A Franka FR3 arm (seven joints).
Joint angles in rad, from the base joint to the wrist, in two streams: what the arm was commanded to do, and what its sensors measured. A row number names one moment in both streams.
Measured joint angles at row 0:
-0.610 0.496 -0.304 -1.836 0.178 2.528 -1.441
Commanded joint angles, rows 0 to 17:
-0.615 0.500 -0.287 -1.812 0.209 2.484 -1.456
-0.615 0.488 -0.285 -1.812 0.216 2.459 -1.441
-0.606 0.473 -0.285 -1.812 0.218 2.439 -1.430
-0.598 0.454 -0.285 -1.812 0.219 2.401 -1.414
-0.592 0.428 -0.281 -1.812 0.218 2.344 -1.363
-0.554 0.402 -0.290 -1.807 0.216 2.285 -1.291
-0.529 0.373 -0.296 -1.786 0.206 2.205 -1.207
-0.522 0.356 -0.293 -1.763 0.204 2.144 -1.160
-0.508 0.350 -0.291 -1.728 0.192 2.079 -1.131
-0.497 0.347 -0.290 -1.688 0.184 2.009 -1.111
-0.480 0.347 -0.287 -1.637 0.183 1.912 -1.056
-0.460 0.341 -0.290 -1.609 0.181 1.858 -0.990
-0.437 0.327 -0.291 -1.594 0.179 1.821 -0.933
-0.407 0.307 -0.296 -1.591 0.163 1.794 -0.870
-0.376 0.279 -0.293 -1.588 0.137 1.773 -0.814
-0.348 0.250 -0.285 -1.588 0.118 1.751 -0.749
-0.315 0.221 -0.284 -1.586 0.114 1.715 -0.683
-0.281 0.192 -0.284 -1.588 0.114 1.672 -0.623
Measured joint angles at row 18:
-0.369 0.280 -0.283 -1.583 0.149 1.776 -0.796
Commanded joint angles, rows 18 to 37:
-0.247 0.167 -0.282 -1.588 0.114 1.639 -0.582
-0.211 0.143 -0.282 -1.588 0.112 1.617 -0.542
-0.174 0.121 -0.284 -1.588 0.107 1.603 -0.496
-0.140 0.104 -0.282 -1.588 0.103 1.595 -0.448
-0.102 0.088 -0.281 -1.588 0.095 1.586 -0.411
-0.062 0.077 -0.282 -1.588 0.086 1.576 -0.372
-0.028 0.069 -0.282 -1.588 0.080 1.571 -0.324
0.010 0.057 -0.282 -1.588 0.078 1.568 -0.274
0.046 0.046 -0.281 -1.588 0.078 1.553 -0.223
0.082 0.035 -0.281 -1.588 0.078 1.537 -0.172
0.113 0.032 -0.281 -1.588 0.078 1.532 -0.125
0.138 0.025 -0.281 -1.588 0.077 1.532 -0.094
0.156 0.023 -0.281 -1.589 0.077 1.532 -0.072
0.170 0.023 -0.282 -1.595 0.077 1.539 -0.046
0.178 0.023 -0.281 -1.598 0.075 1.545 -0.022
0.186 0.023 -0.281 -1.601 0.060 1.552 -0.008
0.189 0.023 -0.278 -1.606 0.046 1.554 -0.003
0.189 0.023 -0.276 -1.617 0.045 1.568 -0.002
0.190 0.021 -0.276 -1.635 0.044 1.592 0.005
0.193 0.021 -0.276 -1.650 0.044 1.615 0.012
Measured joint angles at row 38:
0.177 0.044 -0.272 -1.586 0.064 1.555 -0.021
